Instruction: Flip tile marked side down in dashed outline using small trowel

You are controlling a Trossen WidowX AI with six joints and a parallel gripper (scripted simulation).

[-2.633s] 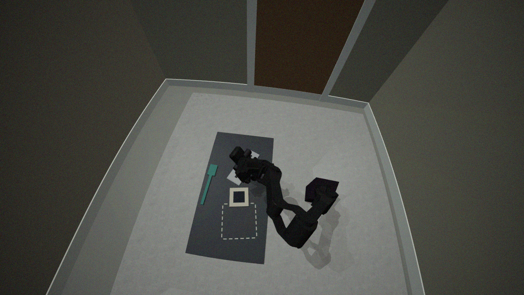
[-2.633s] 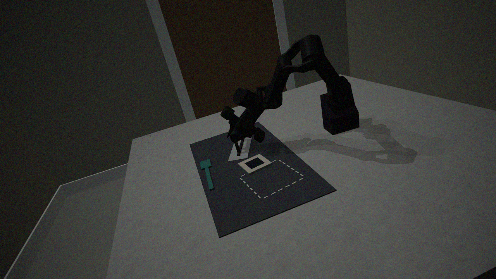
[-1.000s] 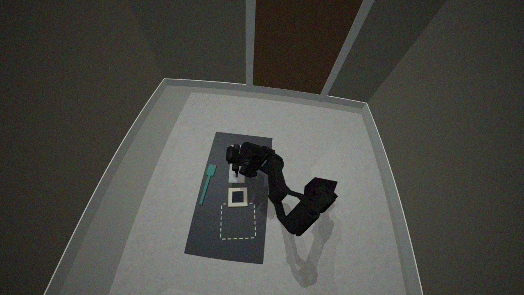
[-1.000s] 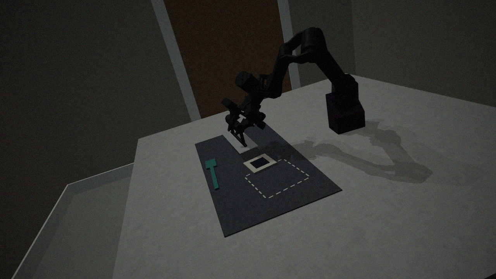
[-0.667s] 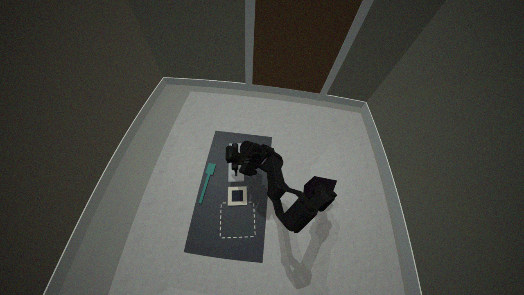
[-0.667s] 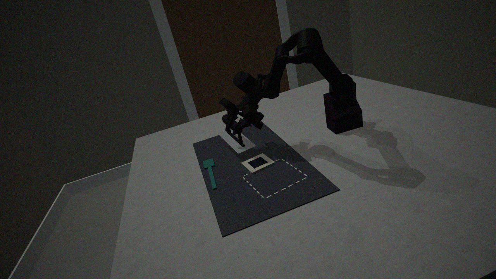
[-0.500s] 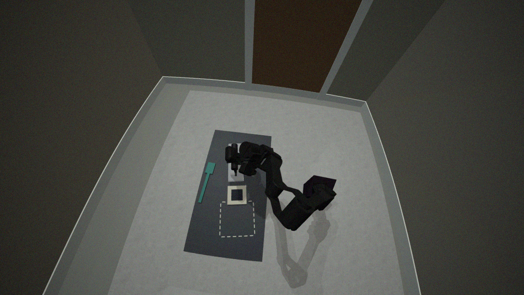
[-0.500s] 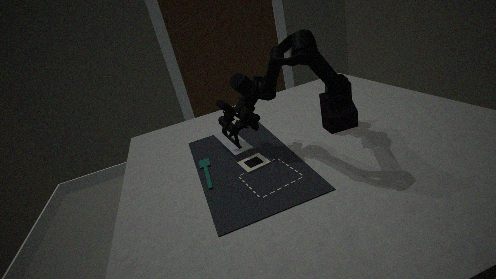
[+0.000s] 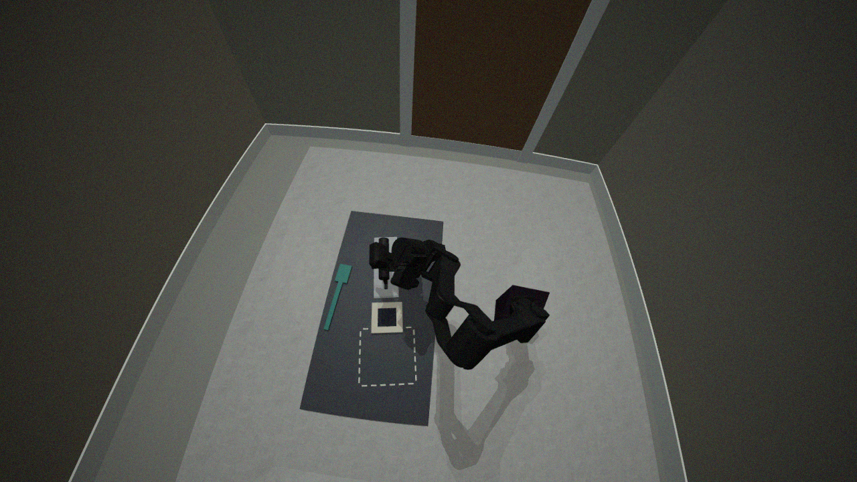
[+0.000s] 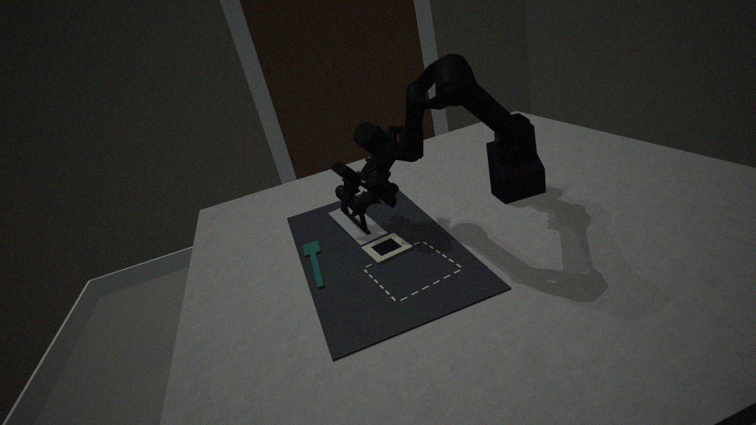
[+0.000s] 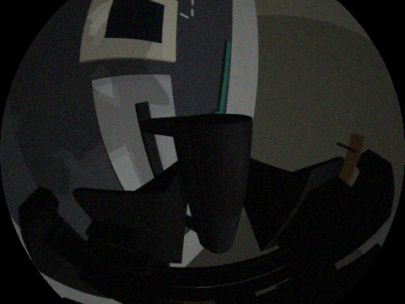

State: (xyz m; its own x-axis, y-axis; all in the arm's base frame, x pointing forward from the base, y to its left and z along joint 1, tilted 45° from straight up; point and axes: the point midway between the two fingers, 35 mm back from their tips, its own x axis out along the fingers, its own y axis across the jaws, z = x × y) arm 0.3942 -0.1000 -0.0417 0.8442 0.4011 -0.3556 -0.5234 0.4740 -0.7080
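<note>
Now: gripper tip 20 mm past the dark mat, 80 mm to the right of it and 80 mm above it. Also, from my gripper tip: green trowel 120 mm ahead, 60 mm to the left, 60 mm below; tile 40 mm behind, 130 mm to the left, 60 mm below.
</note>
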